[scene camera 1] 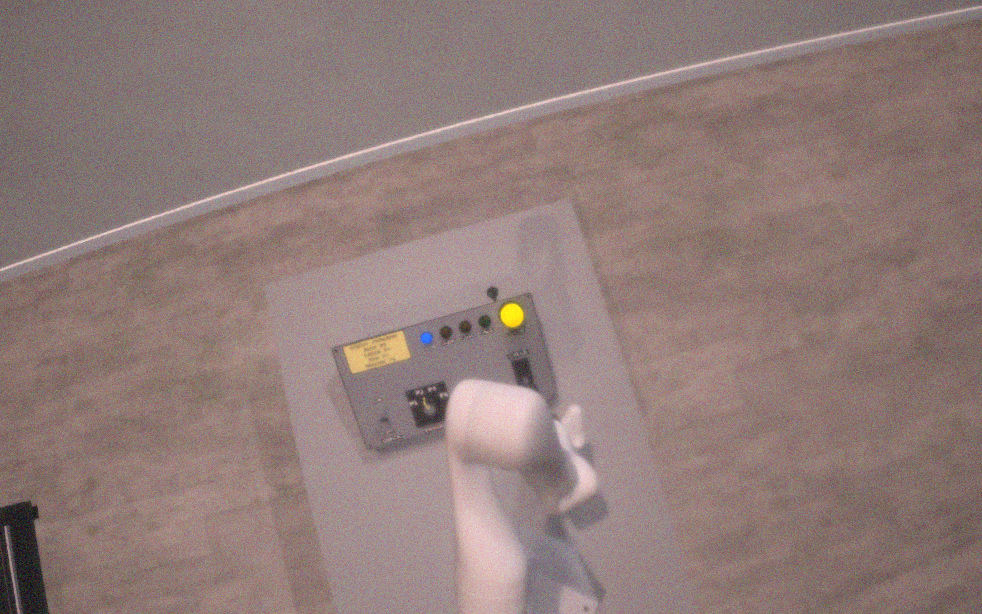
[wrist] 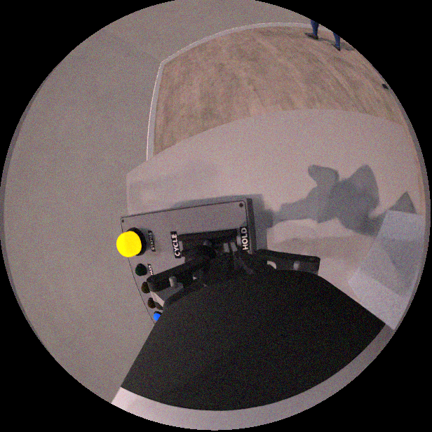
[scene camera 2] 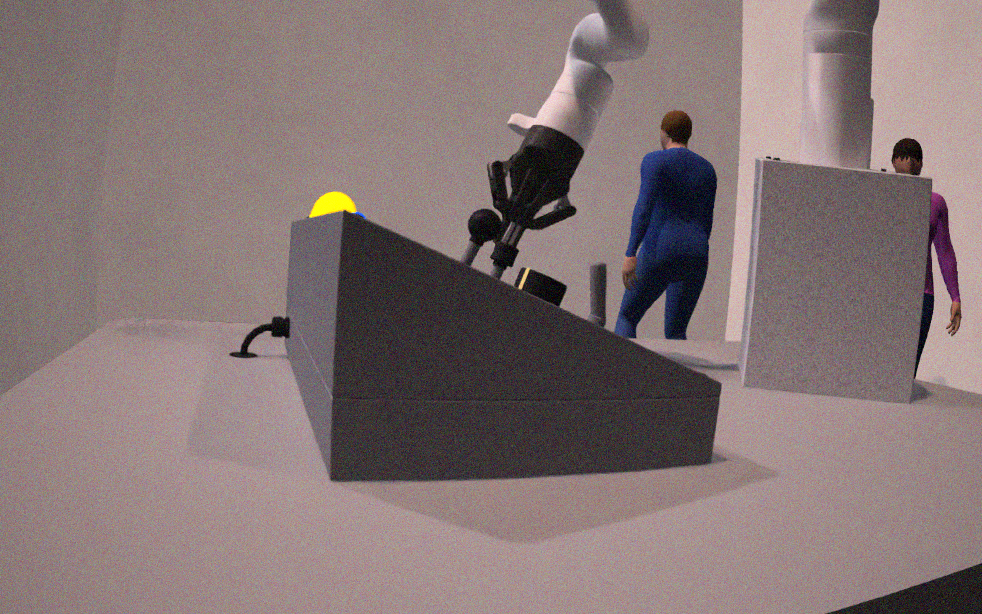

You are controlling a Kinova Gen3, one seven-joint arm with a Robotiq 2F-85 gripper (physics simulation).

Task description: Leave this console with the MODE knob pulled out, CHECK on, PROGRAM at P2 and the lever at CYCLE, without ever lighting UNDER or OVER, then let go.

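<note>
The sloped grey console (scene camera 1: 434,376) (scene camera 2: 463,340) (wrist: 210,214) stands on the table. My gripper (scene camera 2: 511,236) (wrist: 228,249) is shut and empty, its tips on the HOLD side of the lever's black ball (scene camera 2: 483,225) (wrist: 204,252). Contact is unclear. The lever looks partway along its slot. The MODE knob (scene camera 2: 504,253) stands on a grey stem beneath the fingertips; the arm hides it in scene camera 1. The PROGRAM selector (scene camera 1: 429,407) (scene camera 2: 541,286) seems to point near P2. The CHECK toggle (scene camera 1: 385,422) (scene camera 2: 597,289) is too blurred to read.
The large yellow STATUS lamp (scene camera 1: 511,315) (scene camera 2: 333,205) (wrist: 129,244) and the blue lamp (scene camera 1: 426,338) (wrist: 157,316) are lit; the lamps between look dark. A cable (scene camera 2: 254,334) leaves the console's back. A person in blue (scene camera 2: 677,231) stands beyond the table.
</note>
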